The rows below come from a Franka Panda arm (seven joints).
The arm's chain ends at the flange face. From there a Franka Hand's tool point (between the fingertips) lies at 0.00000 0.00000 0.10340 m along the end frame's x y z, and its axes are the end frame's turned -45 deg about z.
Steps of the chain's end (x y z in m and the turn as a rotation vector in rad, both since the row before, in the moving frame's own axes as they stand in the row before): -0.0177, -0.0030, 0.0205, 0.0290, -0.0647, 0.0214; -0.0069, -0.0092, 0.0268, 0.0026, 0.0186, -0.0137; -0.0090, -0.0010, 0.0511, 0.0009, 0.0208, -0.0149; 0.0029, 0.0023, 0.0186, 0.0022, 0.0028, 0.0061; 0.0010, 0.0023, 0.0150, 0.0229, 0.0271, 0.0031
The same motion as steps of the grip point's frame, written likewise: -0.0129, -0.0215, 0.0202, 0.0663, -0.0252, 0.0214; 0.0032, -0.0102, 0.0268, -0.0113, 0.0150, -0.0137; -0.0041, -0.0056, 0.0511, -0.0141, 0.0153, -0.0149; 0.0008, 0.0037, 0.0186, -0.0004, 0.0035, 0.0061; 0.0027, 0.0026, 0.0149, -0.0030, 0.0354, 0.0031
